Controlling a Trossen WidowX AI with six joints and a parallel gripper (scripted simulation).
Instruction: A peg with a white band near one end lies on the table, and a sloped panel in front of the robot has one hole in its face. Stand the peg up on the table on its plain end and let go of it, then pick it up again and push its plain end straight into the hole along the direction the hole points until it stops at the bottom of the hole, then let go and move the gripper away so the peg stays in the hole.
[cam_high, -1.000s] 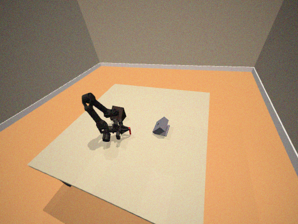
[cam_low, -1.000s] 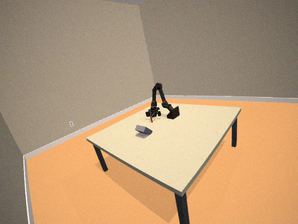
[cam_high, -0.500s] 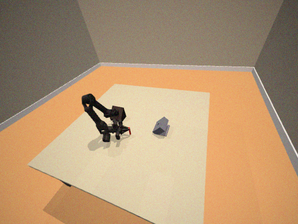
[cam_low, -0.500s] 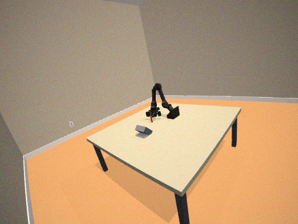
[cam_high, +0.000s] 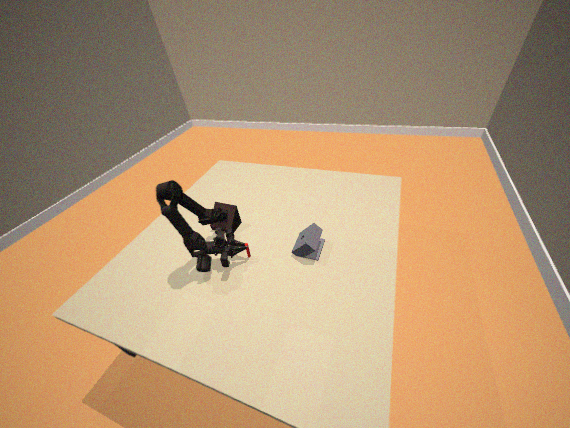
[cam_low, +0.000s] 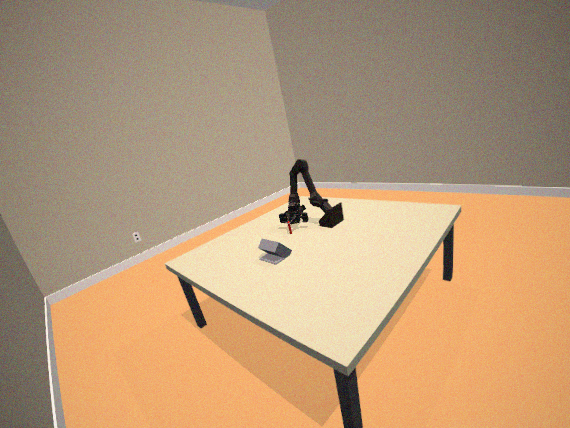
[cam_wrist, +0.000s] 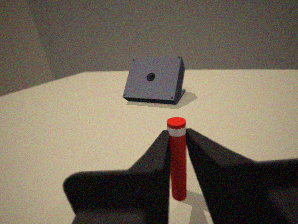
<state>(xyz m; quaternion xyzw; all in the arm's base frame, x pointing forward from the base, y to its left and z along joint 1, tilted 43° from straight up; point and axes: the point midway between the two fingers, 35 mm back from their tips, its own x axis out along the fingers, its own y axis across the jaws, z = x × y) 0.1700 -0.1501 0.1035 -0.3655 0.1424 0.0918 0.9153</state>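
Right now my gripper tip is 10 mm above the peg. The rest, counted from my gripper tip: grey sloped panel: 260 mm ahead, 90 mm to the left, 30 mm below; flat foot plate: 280 mm ahead, 90 mm to the left, 70 mm below.
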